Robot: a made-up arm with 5 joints. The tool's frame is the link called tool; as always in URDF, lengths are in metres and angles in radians. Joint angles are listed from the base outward.
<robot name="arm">
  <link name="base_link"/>
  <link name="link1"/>
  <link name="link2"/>
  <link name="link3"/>
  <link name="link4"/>
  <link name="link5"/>
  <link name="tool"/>
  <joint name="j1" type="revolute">
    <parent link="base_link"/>
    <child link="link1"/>
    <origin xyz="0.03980 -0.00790 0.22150"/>
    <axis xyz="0 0 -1"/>
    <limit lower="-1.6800" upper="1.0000"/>
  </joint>
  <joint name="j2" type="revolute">
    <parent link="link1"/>
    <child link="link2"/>
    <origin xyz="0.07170 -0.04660 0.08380"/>
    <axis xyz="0 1 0"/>
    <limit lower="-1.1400" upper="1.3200"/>
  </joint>
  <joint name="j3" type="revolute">
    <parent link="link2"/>
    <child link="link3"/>
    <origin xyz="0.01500 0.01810 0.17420"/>
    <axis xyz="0 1 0"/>
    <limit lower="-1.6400" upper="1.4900"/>
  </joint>
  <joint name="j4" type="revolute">
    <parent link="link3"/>
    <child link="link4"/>
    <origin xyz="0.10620 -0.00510 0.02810"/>
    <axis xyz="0 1 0"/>
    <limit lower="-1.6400" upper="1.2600"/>
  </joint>
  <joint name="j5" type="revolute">
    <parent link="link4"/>
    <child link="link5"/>
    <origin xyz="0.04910 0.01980 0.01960"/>
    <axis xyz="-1 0 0"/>
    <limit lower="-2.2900" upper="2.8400"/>
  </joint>
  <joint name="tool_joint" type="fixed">
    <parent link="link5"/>
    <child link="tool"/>
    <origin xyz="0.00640 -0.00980 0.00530"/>
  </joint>
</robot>
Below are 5 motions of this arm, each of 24 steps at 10 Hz.
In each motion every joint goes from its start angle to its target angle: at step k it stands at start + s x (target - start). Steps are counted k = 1, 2, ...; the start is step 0. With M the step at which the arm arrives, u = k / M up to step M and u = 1 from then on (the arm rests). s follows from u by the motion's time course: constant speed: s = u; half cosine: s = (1 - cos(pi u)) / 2; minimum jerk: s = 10 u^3 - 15 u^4 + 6 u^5.
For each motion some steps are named. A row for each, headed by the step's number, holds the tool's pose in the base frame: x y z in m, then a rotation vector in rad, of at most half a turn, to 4 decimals.
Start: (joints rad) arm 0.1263 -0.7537 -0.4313 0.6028 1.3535
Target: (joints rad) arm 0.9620 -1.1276 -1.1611 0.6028 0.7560
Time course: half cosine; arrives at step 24
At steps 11, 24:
11: -0.0505 0.0248 0.5898 -1.2261 -0.7063 -0.9857
24: -0.0925 0.1517 0.5067 -1.3499 -1.2568 -1.3289

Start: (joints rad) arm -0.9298 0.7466 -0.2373 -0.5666 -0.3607
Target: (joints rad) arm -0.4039 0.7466 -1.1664 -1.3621 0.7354
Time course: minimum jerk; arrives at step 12
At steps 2, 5, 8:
2: 0.2805 0.2621 0.4272 0.3528 0.0372 0.9210
5: 0.3046 0.2055 0.4845 0.2269 -0.6305 0.7138
8: 0.2916 0.1116 0.5333 -0.0499 -1.4384 0.0637

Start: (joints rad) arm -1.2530 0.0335 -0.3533 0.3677 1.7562
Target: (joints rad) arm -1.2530 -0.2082 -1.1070 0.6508 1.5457
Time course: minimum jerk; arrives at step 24
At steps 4, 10, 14, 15, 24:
4: 0.1204 0.2151 0.5694 -1.5036 -1.0667 0.9207
10: 0.1071 0.1730 0.6068 -1.3141 -1.1420 0.7682
14: 0.0914 0.1233 0.6326 -1.1195 -1.2137 0.6269
15: 0.0875 0.1108 0.6369 -1.0733 -1.2301 0.5951
24: 0.0717 0.0611 0.6462 -0.8924 -1.2925 0.4764

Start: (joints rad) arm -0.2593 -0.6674 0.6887 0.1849 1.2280
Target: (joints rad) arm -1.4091 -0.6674 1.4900 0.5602 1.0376
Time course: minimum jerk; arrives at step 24
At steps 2, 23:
2: 0.1812 0.0179 0.4950 -1.2428 0.0218 0.3604
23: 0.0715 0.0975 0.3440 -1.7195 0.4617 1.7846

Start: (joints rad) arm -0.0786 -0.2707 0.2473 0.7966 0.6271
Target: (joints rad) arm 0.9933 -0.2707 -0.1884 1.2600 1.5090
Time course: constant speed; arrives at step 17
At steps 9, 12, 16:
9: 0.2067 -0.1121 0.5134 -0.8253 0.9270 0.0060
12: 0.1816 -0.1373 0.5202 -0.8744 1.0257 -0.0774
16: 0.1422 -0.1614 0.5284 -0.9202 1.1769 -0.1690

